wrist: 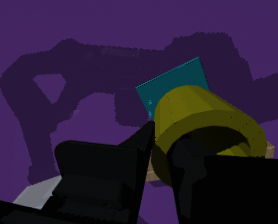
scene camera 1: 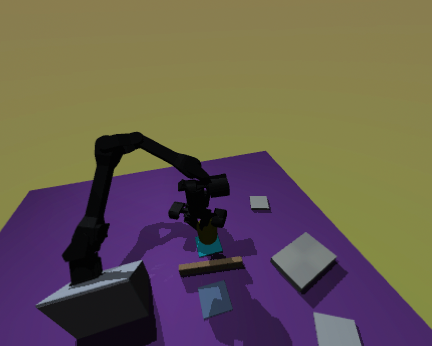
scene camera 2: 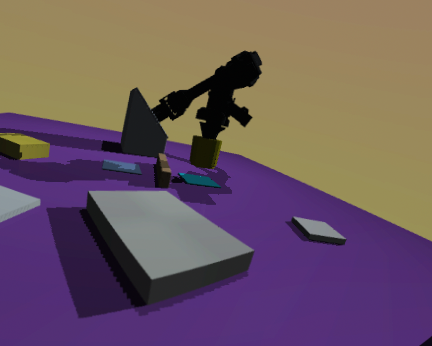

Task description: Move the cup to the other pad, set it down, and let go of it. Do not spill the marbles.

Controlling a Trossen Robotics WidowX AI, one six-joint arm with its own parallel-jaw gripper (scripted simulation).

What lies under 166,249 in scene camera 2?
A thick grey slab.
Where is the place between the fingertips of the gripper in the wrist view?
At 159,126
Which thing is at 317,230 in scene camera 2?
A small grey tile.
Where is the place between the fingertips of the gripper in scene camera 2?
207,151
